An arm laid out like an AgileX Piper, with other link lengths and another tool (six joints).
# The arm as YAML. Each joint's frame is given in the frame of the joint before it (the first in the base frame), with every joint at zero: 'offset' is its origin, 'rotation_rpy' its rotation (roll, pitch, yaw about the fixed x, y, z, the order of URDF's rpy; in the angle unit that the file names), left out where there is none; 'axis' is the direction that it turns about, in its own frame. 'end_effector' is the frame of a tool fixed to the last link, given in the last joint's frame.
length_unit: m
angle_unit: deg
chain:
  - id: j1
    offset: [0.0, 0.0, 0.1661]
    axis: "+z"
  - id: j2
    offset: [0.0, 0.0, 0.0]
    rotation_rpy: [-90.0, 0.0, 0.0]
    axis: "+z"
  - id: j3
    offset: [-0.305, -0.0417, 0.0]
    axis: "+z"
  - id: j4
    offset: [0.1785, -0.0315, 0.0]
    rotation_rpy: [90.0, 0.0, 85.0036]
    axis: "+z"
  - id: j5
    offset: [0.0, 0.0, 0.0]
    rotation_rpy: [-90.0, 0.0, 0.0]
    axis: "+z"
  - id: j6
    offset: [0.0, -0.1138, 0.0]
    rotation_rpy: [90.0, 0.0, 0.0]
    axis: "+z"
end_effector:
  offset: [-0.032, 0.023, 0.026]
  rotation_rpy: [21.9, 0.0, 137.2]
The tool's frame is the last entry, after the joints.
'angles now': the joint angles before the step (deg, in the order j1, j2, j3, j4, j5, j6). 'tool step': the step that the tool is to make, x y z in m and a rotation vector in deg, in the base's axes. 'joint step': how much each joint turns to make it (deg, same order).
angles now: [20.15 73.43 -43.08 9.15 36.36 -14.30]
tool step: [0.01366 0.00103 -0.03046 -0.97 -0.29 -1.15]
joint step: [-0.01 5.35 6.20 0.38 -11.58 -0.76]
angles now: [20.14 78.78 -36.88 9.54 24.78 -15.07]
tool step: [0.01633 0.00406 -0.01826 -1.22 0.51 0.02]
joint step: [-0.01 5.60 0.81 0.03 -5.53 -0.85]
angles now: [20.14 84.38 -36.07 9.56 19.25 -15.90]
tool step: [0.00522 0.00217 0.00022 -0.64 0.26 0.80]
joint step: [-0.01 1.09 -1.70 -0.74 1.10 -0.20]
